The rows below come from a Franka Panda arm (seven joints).
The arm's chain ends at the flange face. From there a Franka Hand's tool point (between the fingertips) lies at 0.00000 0.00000 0.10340 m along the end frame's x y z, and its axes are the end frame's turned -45 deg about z.
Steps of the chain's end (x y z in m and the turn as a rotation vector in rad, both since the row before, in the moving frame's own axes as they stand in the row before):
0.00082, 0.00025, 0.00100, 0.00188, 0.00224, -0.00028
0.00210, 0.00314, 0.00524, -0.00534, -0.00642, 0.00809
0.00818, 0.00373, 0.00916, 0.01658, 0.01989, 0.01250
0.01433, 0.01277, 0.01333, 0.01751, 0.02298, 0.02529
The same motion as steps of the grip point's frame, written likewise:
0.00070, 0.00078, 0.00100, -0.00025, 0.00291, -0.00028
-0.00159, 0.00362, 0.00524, 0.00076, -0.00832, 0.00809
0.00581, 0.00868, 0.00913, -0.00234, 0.02579, 0.01250
0.00406, 0.01960, 0.01329, -0.00387, 0.02863, 0.02529

